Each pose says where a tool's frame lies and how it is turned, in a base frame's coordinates. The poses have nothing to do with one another.
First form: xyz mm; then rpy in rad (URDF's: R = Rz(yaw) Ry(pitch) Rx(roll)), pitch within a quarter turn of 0, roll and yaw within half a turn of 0.
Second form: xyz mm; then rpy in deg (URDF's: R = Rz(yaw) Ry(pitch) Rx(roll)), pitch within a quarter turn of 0, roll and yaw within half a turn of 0. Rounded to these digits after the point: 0 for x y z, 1 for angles.
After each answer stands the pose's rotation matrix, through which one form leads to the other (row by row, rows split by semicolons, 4 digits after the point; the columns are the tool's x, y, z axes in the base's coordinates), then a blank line. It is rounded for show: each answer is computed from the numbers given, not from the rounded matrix.
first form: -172 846 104 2.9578 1.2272 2.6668
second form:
-172 846 104 169.5 70.3 152.8
-0.2996 0.2964 0.9068; 0.1540 0.9531 -0.2606; -0.9415 0.0616 -0.3312

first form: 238 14 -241 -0.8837 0.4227 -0.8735
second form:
238 14 -241 -50.6 24.2 -50.0
0.5856 0.2826 0.7597; -0.6991 0.6504 0.2970; -0.4102 -0.7050 0.5785

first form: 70 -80 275 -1.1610 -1.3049 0.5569
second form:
70 -80 275 -66.5 -74.8 31.9
0.2231 0.5407 -0.8111; 0.1389 0.8060 0.5754; 0.9649 -0.2410 0.1047

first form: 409 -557 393 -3.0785 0.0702 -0.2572
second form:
409 -557 393 -176.4 4.0 -14.7
0.9647 -0.2581 -0.0517; -0.2537 -0.9641 0.0788; -0.0701 -0.0629 -0.9956

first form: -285 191 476 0.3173 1.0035 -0.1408
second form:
-285 191 476 18.2 57.5 -8.1
0.5320 0.3939 0.7495; -0.0754 0.9038 -0.4214; -0.8434 0.1677 0.5105

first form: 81 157 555 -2.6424 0.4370 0.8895
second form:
81 157 555 -151.4 25.0 51.0
0.5706 0.5544 -0.6059; 0.7038 -0.7103 0.0129; -0.4232 -0.4337 -0.7955

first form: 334 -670 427 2.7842 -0.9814 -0.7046
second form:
334 -670 427 159.5 -56.2 -40.4
0.4235 -0.8284 0.3667; -0.3600 -0.5254 -0.7709; 0.8313 0.1945 -0.5207

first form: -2 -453 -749 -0.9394 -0.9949 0.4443
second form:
-2 -453 -749 -53.8 -57.0 25.5
0.4917 0.3576 -0.7940; 0.2341 0.8240 0.5160; 0.8387 -0.4396 0.3215

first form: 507 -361 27 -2.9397 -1.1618 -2.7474
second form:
507 -361 27 -168.4 -66.6 -157.4
-0.3672 -0.5461 -0.7529; -0.1527 0.8339 -0.5304; 0.9175 -0.0797 -0.3896

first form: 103 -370 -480 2.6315 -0.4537 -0.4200
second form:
103 -370 -480 150.8 -26.0 -24.1
0.8207 -0.5513 0.1502; -0.3665 -0.7096 -0.6018; 0.4383 0.4389 -0.7844

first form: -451 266 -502 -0.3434 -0.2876 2.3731
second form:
-451 266 -502 -19.7 -16.5 136.0
-0.6894 -0.7231 -0.0420; 0.6665 -0.6106 -0.4277; 0.2837 -0.3229 0.9029

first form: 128 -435 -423 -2.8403 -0.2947 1.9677
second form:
128 -435 -423 -162.7 -16.9 112.7
-0.3699 0.8474 -0.3809; 0.8825 0.4486 0.1411; 0.2905 -0.2840 -0.9138

